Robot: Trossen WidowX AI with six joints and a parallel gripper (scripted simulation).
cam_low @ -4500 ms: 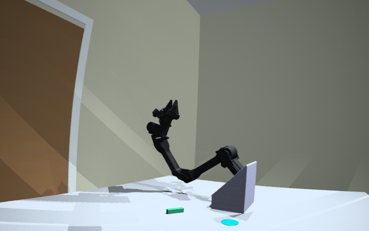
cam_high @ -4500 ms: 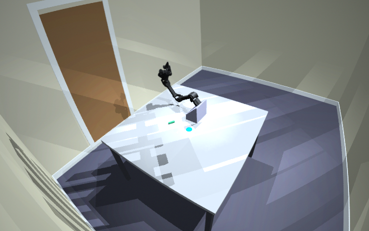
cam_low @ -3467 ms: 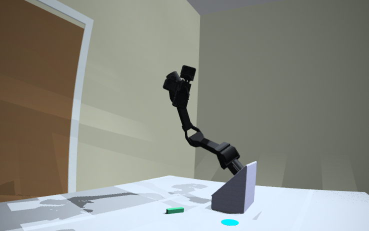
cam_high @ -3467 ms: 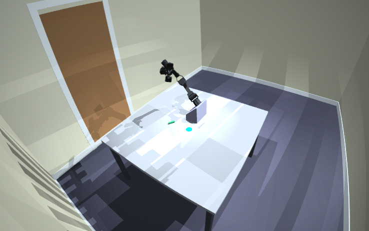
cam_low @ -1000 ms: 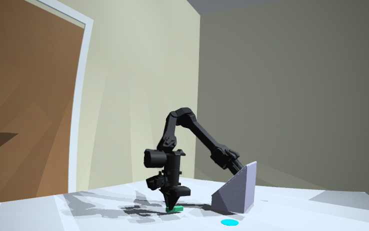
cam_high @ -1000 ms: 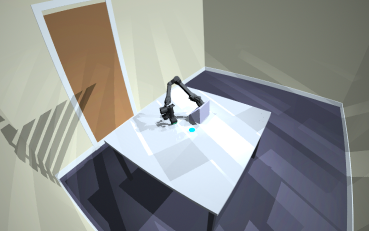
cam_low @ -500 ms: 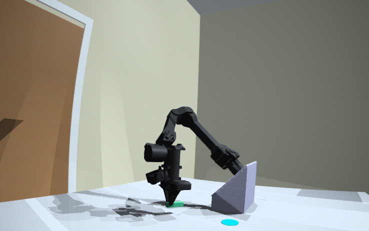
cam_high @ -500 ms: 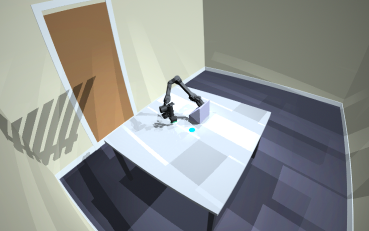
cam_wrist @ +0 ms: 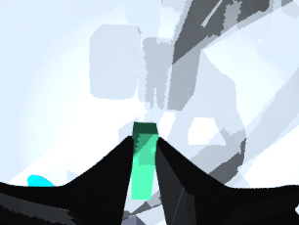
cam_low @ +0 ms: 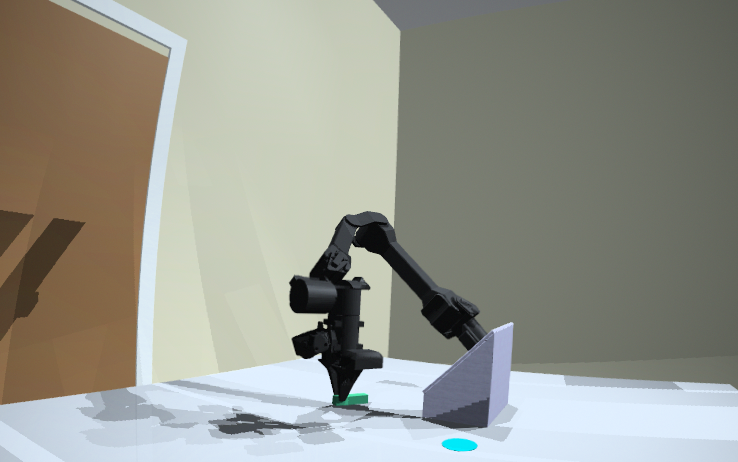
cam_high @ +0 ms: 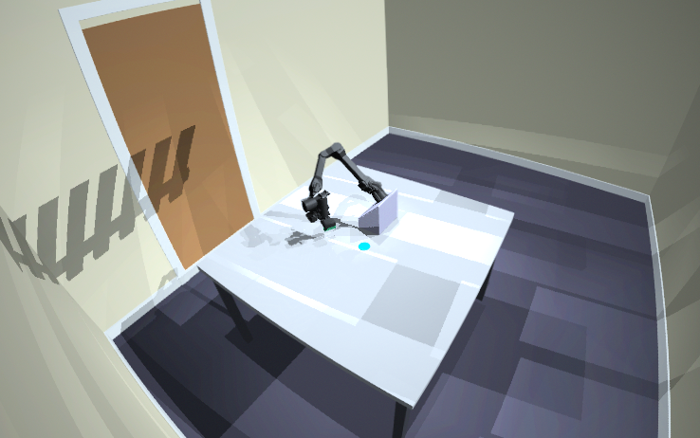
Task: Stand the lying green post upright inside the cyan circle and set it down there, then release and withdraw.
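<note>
My gripper tip is now 210 mm to the right of the cyan circle, 70 mm past it and 60 mm above it. Round my gripper tip: green post: 20 mm behind, 10 mm to the left.
</note>
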